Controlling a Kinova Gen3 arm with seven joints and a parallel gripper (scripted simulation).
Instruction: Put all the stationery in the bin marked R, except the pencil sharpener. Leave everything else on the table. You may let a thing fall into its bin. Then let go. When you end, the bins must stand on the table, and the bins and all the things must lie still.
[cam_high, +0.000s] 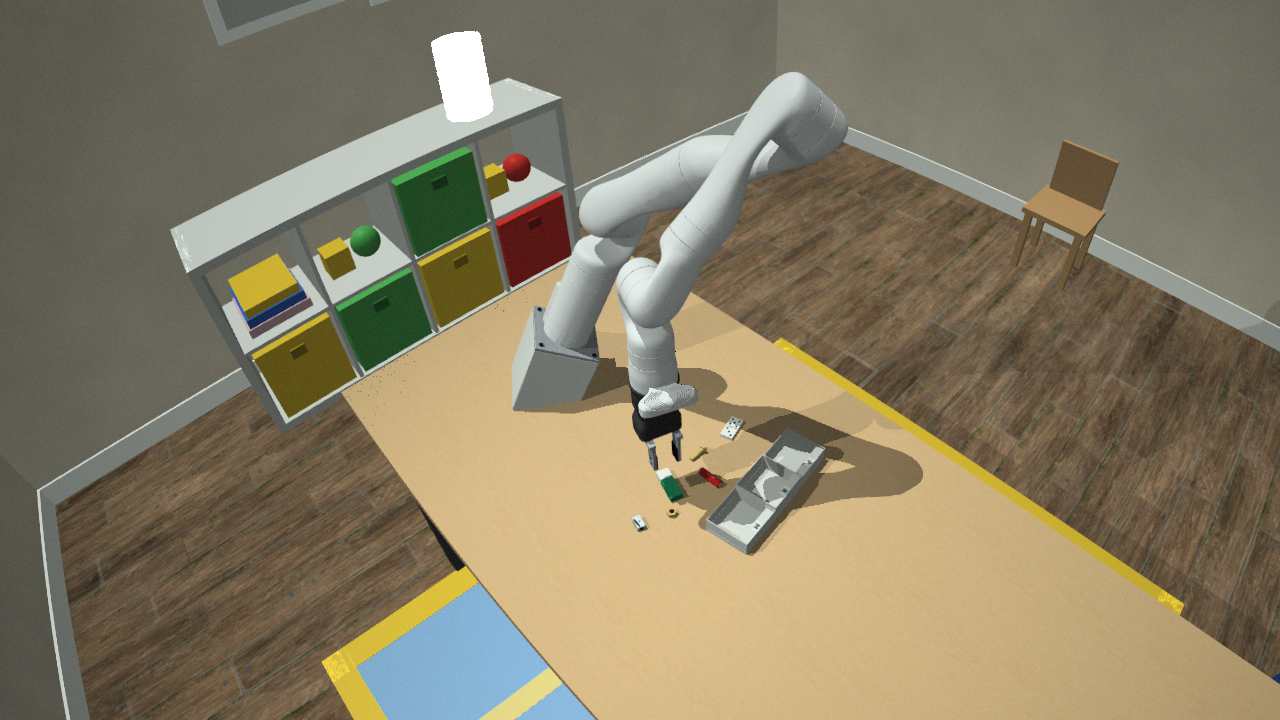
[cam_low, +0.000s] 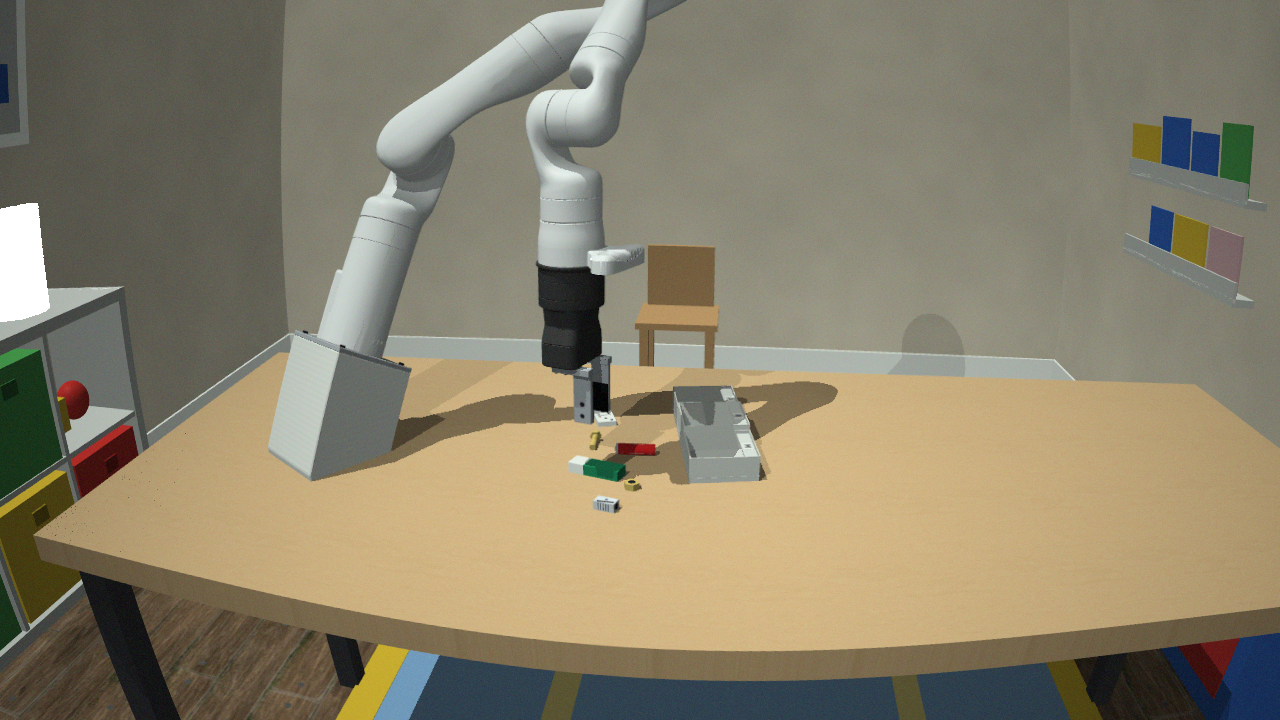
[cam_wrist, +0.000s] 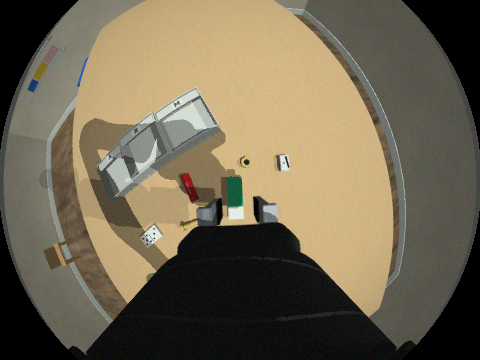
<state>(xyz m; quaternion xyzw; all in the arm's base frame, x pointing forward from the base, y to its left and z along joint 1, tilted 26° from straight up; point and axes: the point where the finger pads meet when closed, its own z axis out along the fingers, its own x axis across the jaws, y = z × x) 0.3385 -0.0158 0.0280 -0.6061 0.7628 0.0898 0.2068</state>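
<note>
My hand is 9 cm above the green eraser. The rest, counted from my hand: pencil sharpener 9 cm to the right, 8 cm below, 4 cm ahead; then brass nut 9 cm below, 5 cm ahead, 3 cm to the right; then red cylinder 9 cm below, 7 cm to the left, 3 cm ahead.
</note>
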